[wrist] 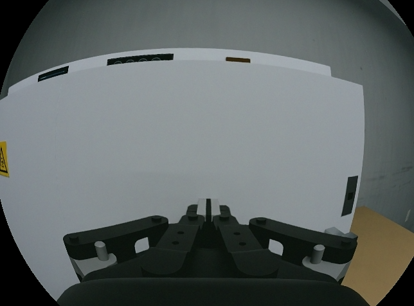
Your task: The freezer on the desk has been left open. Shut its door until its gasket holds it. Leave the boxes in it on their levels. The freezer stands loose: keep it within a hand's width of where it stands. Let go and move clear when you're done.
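Observation:
The freezer's white door [200, 125] fills most of the wrist view, face on. Above its upper edge shows a strip of the freezer's body [200, 54] with dark panels and a small brown plate. How tightly the door sits against the body cannot be seen. A dark latch plate [349, 196] is near the door's right edge, and part of a grey handle [334, 231] shows below it, behind the gripper's linkage. My gripper [208, 210] is shut and empty, its fingertips in front of the door's lower middle; whether they touch it is unclear. The boxes inside are hidden.
A tan desk top [382, 240] shows at the lower right, beside the freezer. A grey wall [210, 25] stands behind and to the right. A yellow warning label [3, 159] is on the door at the left edge of the view.

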